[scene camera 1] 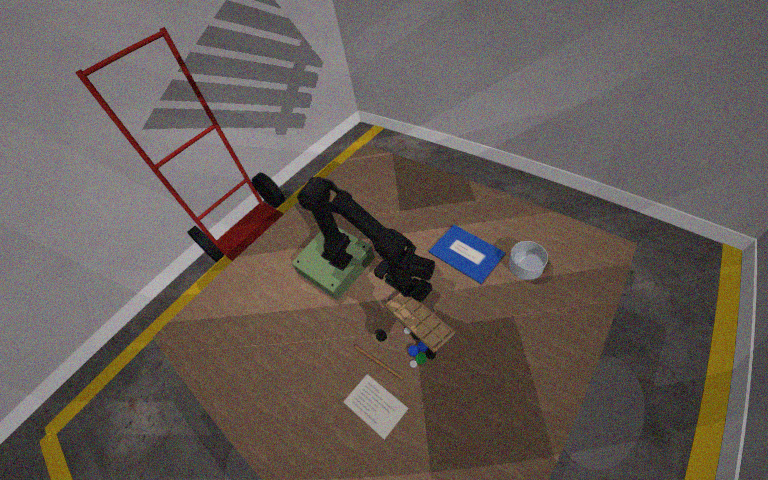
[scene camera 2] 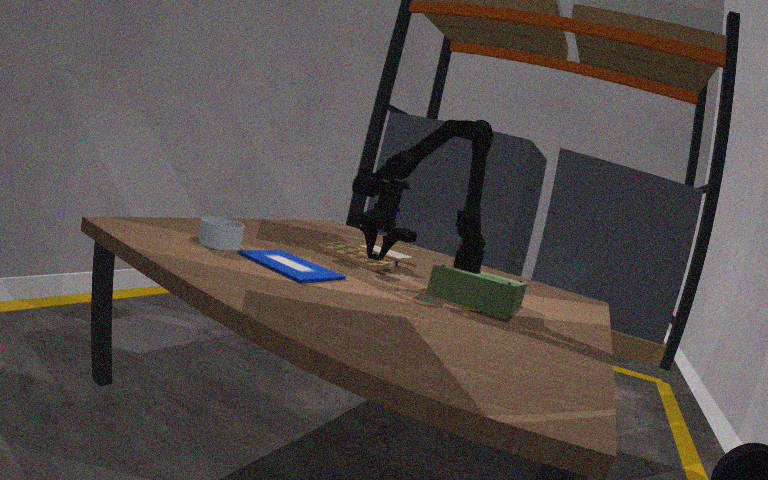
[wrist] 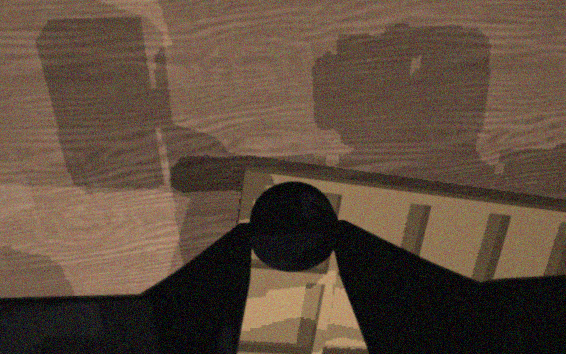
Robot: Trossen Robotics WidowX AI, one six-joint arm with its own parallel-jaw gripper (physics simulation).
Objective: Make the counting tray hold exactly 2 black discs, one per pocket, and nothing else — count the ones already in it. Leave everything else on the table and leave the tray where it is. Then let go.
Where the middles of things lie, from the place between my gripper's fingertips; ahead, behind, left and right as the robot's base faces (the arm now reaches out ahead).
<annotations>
Now: hand 80 mm short of the counting tray (scene camera 1: 433, 332), 50 mm to the left of it and 20 mm above it. From my hand the other things lie so: bowl (scene camera 2: 218, 233): 310 mm ahead, 300 mm to the left.
</annotations>
